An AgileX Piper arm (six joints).
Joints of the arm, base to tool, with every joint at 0 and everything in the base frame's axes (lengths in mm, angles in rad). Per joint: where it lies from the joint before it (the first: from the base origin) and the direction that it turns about. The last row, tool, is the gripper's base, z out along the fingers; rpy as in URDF.
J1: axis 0 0 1 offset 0.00 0.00 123.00
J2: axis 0 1 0 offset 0.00 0.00 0.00
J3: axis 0 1 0 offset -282.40 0.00 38.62
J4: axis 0.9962 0 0.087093 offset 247.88 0.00 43.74
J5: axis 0 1 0 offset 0.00 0.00 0.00
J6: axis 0.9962 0 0.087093 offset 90.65 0.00 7.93
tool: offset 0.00 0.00 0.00 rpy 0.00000 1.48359 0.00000
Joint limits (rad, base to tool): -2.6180..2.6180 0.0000..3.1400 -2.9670..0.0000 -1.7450..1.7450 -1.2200..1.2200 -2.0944..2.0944
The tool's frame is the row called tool.
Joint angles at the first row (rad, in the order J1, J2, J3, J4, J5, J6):
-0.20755 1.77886 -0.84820 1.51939 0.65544 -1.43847
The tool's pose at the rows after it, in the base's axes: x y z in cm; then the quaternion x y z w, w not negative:
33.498 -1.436 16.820 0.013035 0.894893 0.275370 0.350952
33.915 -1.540 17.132 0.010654 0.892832 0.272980 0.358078
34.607 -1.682 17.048 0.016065 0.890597 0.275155 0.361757
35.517 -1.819 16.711 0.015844 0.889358 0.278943 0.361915
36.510 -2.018 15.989 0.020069 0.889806 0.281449 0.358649
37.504 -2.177 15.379 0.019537 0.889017 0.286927 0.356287
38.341 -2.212 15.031 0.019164 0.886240 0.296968 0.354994
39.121 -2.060 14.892 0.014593 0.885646 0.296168 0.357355
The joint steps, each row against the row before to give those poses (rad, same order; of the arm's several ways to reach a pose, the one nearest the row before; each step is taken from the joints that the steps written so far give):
-0.00001 0.00000 -0.02338 0.00346 -0.00575 -0.00090
0.00000 0.00333 -0.01798 0.00168 -0.00227 -0.00230
0.00002 0.02167 -0.02496 0.01415 -0.00002 -0.00003
-0.00002 0.03536 -0.03551 0.00294 0.00744 0.00004
-0.00001 0.04575 -0.03708 0.00522 0.00131 0.00170
-0.00089 0.04423 -0.04090 -0.00081 0.01146 0.00243
-0.00001 0.03444 -0.03670 0.00002 0.01967 0.00873
0.00871 0.02326 -0.03278 -0.00202 -0.00380 0.00251

